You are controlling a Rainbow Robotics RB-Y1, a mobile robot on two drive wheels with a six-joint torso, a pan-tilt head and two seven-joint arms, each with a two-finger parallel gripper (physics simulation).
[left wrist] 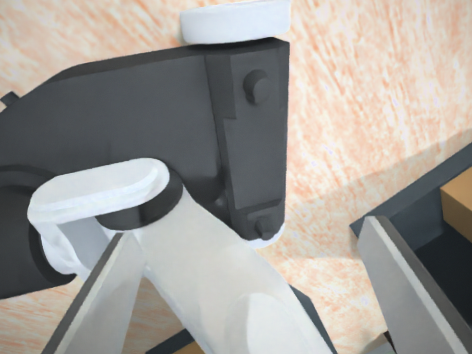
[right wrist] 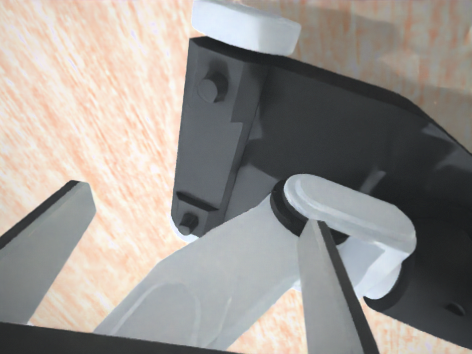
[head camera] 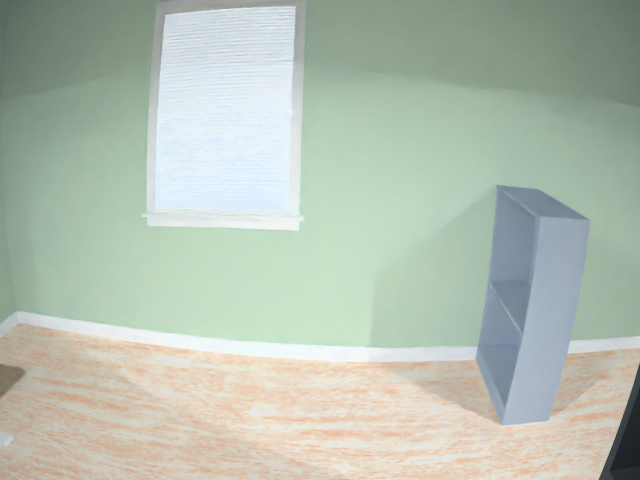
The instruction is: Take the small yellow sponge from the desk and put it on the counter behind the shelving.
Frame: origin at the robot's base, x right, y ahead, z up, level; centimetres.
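Seen in the pictures: left gripper, fingertip midpoint: [left wrist: 246,238]; right gripper, fingertip midpoint: [right wrist: 200,214].
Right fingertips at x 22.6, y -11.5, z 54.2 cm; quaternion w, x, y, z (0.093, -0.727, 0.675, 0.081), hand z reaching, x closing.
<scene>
A point is followed by its place in that frame.
The yellow sponge, the desk and the counter do not show in these views. My left gripper [left wrist: 246,238] @[x -21.4, y -10.7, z 54.3 cm] is open, its two fingers wide apart with no thing between them; the robot's own base and leg show beyond. My right gripper [right wrist: 200,214] @[x 22.6, y -11.5, z 54.2 cm] is open in the same way, also above the robot's base. Dark shelving [left wrist: 415,185] @[x 41.7, y 74.9, z 1.9 cm] shows at the right of the left wrist view, past the right finger, and its dark edge [head camera: 617,439] @[x 12.2, y 123.9, z 64.0 cm] shows at the lower right of the head view.
A grey-blue shelf unit [head camera: 555,320] @[x -29.6, y 225.2, z 58.2 cm] stands near the green wall [head camera: 387,180] @[x -138.9, y 254.4, z 103.8 cm] at the right. A window [head camera: 224,113] @[x -212.8, y 209.2, z 138.4 cm] is in that wall. A cardboard-coloured box [left wrist: 461,202] @[x 40.2, y 81.3, z 17.3 cm] sits in the dark shelving. A small white object [head camera: 5,439] shows at the lower left edge.
</scene>
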